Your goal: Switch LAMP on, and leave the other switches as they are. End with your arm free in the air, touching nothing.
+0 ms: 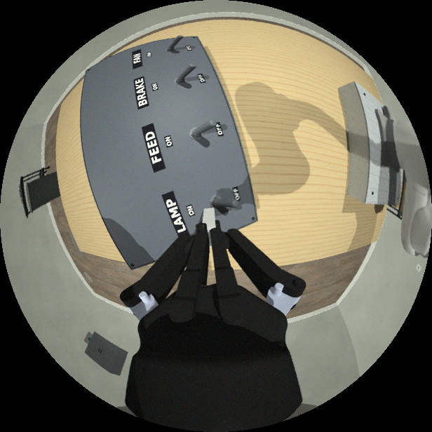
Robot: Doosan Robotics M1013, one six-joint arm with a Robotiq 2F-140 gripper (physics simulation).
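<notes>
The grey switch panel lies on the table with four labelled levers. The LAMP lever leans toward its OFF mark. The FEED lever, the BRAKE lever and the FAN lever lean toward OFF as well. My gripper is shut and empty. Its pale fingertips are close beside the LAMP lever's base, on the side nearer the ON mark. Whether they touch the lever I cannot tell.
The wooden table bears the panel. A grey-white block stands at the right, with the pale robot arm beside it. A dark chair-like object is beyond the left edge. A small grey box is on the floor.
</notes>
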